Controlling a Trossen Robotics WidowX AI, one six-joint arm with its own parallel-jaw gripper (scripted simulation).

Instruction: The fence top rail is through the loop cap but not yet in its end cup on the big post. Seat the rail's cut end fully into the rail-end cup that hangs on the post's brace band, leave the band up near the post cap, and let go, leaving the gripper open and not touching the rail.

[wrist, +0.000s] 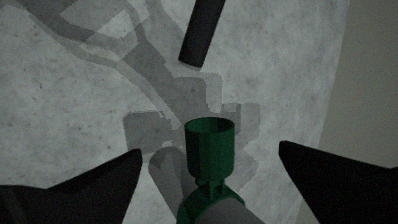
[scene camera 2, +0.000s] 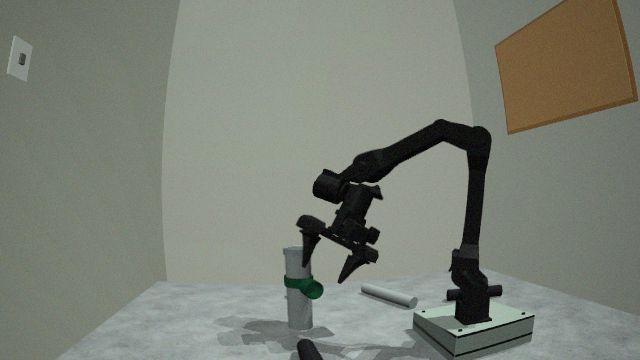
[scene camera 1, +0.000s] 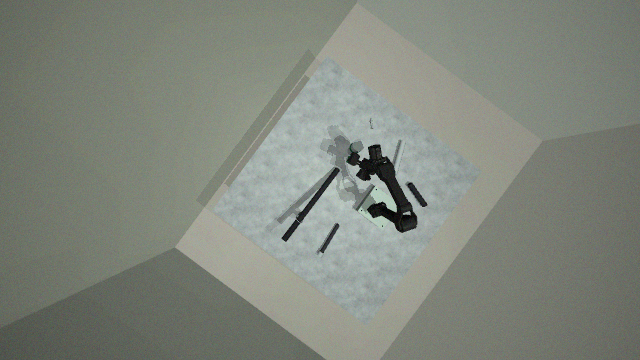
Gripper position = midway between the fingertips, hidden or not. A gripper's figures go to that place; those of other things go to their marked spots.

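I see a green rail-end cup (wrist: pixel 210 141), 13 cm from the lens. My gripper (wrist: pixel 211 152) is 12 cm from the lens.
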